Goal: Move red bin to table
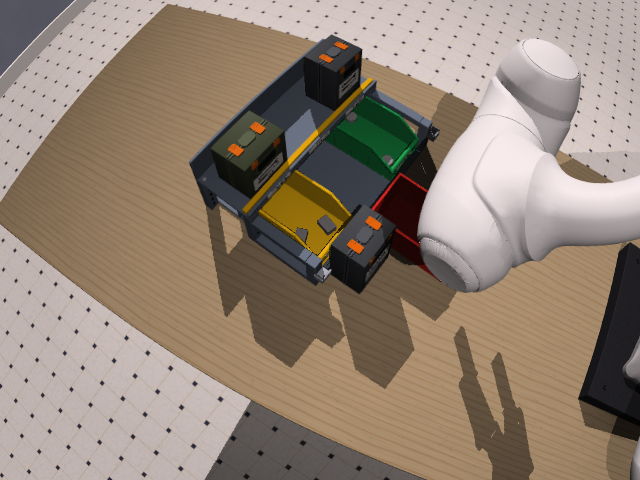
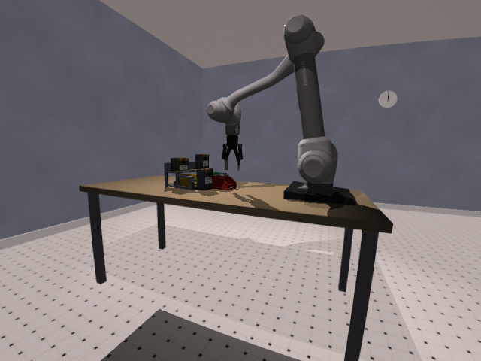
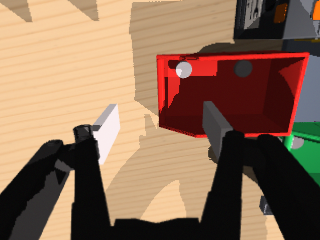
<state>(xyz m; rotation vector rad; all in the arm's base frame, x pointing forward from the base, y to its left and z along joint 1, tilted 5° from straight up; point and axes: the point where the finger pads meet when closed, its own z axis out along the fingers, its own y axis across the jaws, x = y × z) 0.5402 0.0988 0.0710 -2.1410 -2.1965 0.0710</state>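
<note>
My hand is 80 mm short of the red open bin and 110 mm above it. Also, from my hand: green bin 270 mm ahead, 110 mm to the right, 110 mm below; then yellow bin 270 mm ahead, 120 mm to the left, 110 mm below.
</note>
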